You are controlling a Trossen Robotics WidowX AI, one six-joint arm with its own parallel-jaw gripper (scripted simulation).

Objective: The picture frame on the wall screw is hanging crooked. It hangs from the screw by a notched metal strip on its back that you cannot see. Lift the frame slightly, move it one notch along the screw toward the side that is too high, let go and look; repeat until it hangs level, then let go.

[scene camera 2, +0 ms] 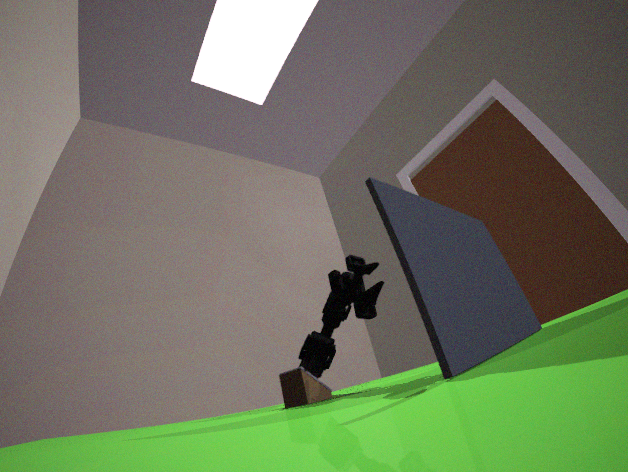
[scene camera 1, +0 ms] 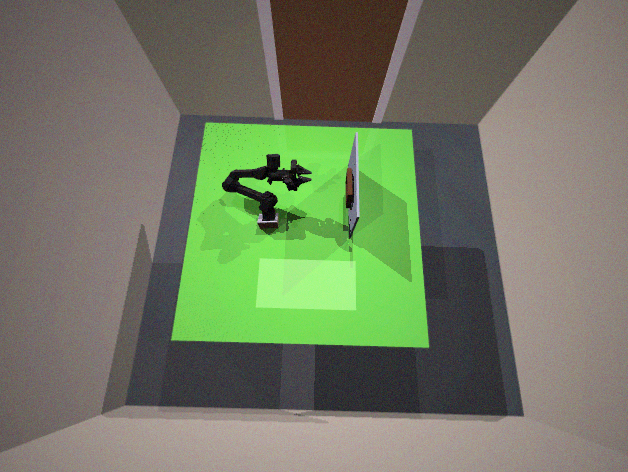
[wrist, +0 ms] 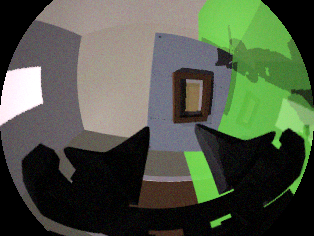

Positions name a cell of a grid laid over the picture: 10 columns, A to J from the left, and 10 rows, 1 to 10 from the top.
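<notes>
There is my gripper, which I find at (scene camera 2: G6) and also at (wrist: F6). A panel (scene camera 2: H7) is here too, and I see it again in the other views, the panel (scene camera 1: F4) and the same panel (wrist: F3). As for a picture frame (wrist: G4), scene camera 2 does not show it, since it is hidden there by the panel.
</notes>
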